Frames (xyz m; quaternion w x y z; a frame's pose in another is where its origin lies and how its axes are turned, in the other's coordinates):
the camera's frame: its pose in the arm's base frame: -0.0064 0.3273 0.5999 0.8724 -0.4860 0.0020 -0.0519
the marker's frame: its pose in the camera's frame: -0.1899 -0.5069 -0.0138 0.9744 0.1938 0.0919 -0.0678
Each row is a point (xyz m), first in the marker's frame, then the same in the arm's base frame.
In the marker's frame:
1: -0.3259 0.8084 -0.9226
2: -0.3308 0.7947 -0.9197
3: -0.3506 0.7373 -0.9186
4: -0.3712 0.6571 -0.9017
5: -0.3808 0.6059 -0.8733
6: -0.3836 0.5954 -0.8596
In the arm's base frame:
1: -0.4873 0.2861 -0.2122
2: -0.4952 0.2786 -0.2021
3: -0.5292 0.2411 -0.1685
4: -0.5674 0.1950 -0.1089
5: -0.5855 0.1742 -0.0563
6: -0.5886 0.1745 -0.0392

